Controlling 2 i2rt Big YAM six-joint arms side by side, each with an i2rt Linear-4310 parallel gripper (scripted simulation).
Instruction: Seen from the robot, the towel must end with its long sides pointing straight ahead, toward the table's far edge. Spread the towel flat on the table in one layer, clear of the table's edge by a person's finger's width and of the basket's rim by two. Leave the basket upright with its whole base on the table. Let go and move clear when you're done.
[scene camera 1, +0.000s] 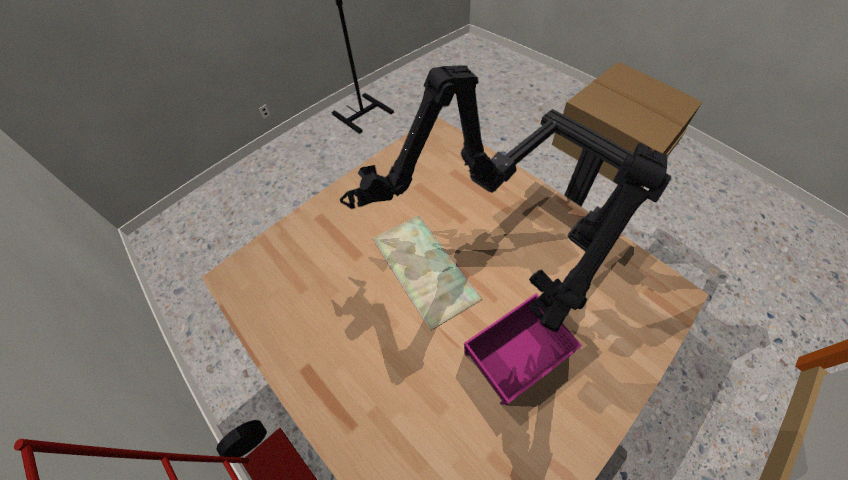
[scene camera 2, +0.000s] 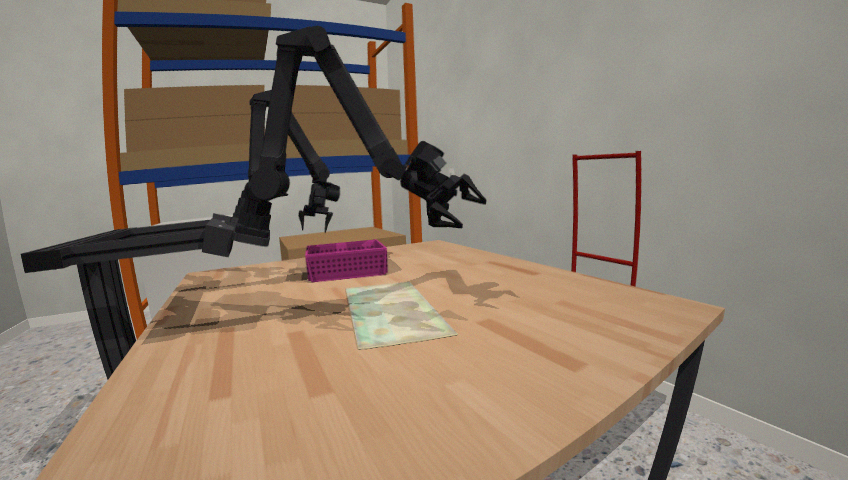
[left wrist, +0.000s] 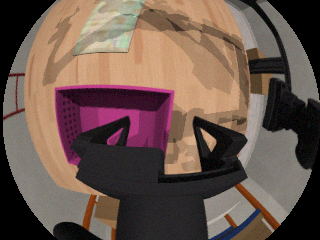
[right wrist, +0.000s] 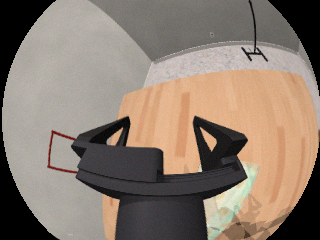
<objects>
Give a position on a magenta basket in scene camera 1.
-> At 516, 348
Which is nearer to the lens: the magenta basket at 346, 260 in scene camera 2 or the cream towel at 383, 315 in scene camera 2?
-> The cream towel.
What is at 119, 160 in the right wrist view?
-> The right gripper.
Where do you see the left gripper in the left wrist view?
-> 161, 119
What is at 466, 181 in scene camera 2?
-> The right gripper.
</objects>
